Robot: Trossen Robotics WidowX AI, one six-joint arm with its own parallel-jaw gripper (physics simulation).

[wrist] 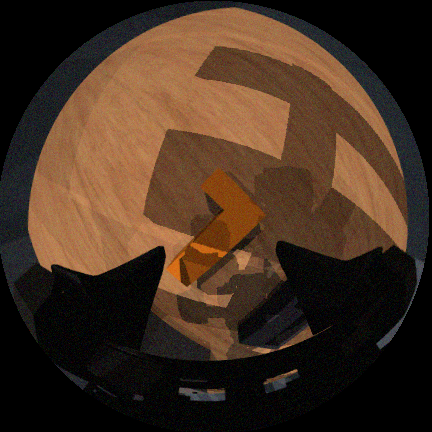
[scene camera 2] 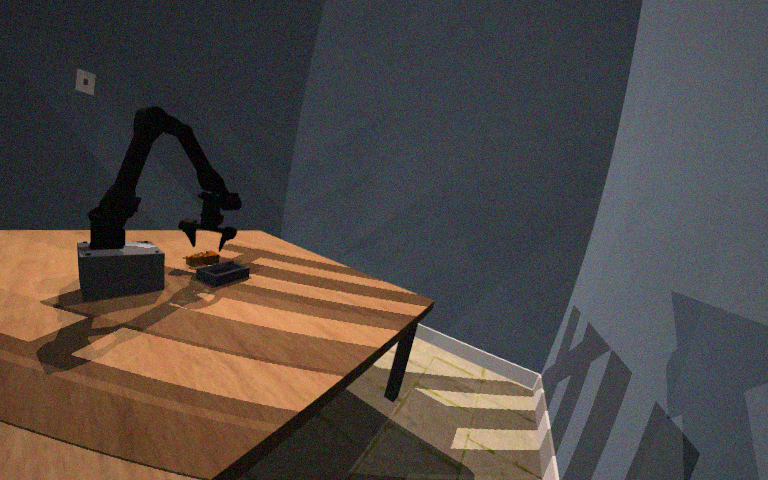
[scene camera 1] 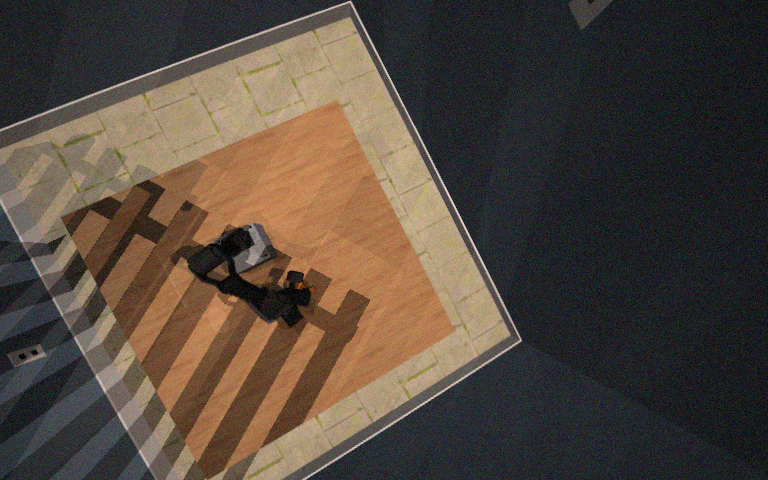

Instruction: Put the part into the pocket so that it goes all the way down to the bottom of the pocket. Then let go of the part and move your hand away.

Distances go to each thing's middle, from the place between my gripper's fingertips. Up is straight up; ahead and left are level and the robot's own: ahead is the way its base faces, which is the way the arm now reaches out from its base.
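Orange part (wrist: 239, 214): my gripper 40 mm above it, 10 mm past it, 20 mm to the right of it. Pocket block (scene camera 2: 216, 275): 40 mm below my hand, 170 mm to the right of it.
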